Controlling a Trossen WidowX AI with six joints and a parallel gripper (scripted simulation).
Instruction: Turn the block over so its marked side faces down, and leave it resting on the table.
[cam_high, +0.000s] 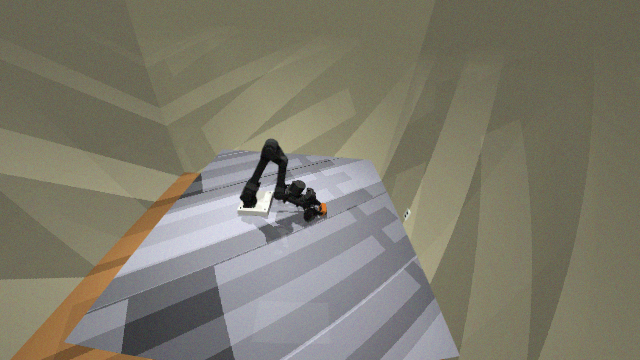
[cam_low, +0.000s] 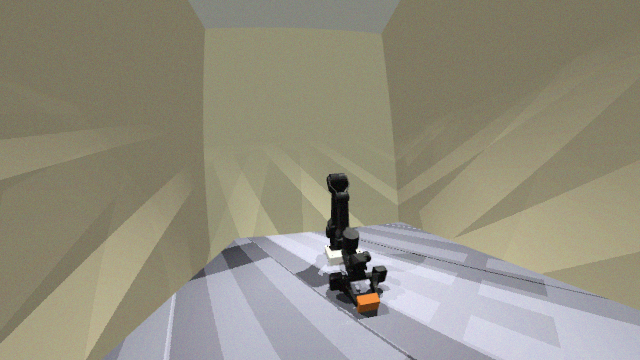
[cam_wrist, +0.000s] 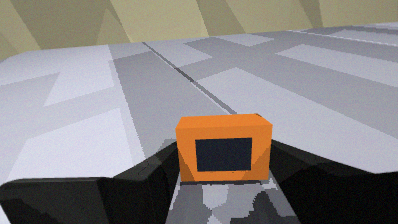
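My gripper tip is now 10 mm past the block.
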